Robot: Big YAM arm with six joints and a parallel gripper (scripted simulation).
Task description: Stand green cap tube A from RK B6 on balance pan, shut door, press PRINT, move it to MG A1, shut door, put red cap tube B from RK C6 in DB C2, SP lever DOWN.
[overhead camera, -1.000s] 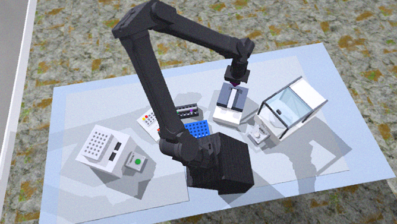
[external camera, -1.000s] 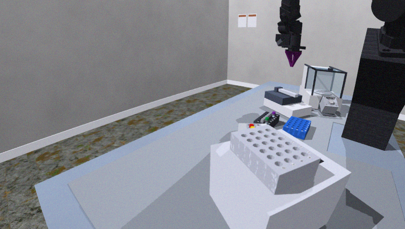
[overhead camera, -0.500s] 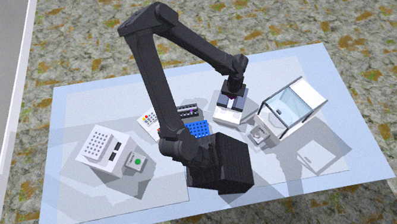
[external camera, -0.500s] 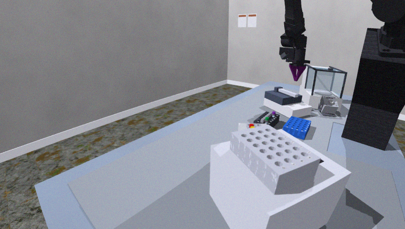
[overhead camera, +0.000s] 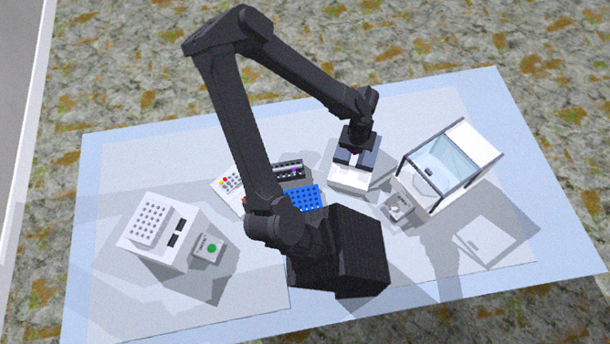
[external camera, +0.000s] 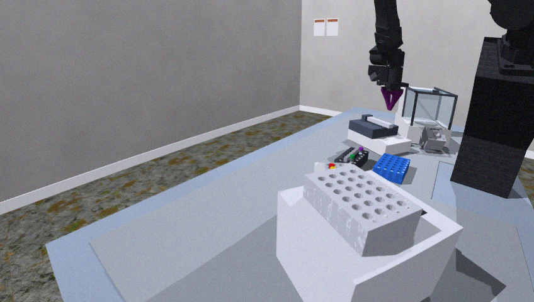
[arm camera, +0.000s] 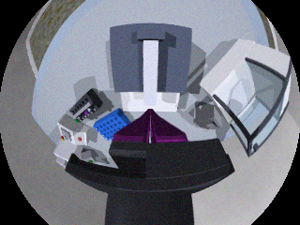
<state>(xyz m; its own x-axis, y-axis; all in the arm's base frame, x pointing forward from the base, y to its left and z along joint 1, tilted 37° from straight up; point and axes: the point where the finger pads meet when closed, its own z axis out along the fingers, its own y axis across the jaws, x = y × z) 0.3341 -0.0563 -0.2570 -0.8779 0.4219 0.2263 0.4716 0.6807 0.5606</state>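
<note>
Right now my hand is 3 cm short of the SP lever, 2 cm to the left of it and 6 cm above it. Also, from my hand: balance door (13 cm behind, 20 cm to the right, 6 cm above); then blue rack RK (7 cm behind, 19 cm to the left, 14 cm below); then white print key (17 cm behind, 9 cm to the right, 8 cm below).
</note>
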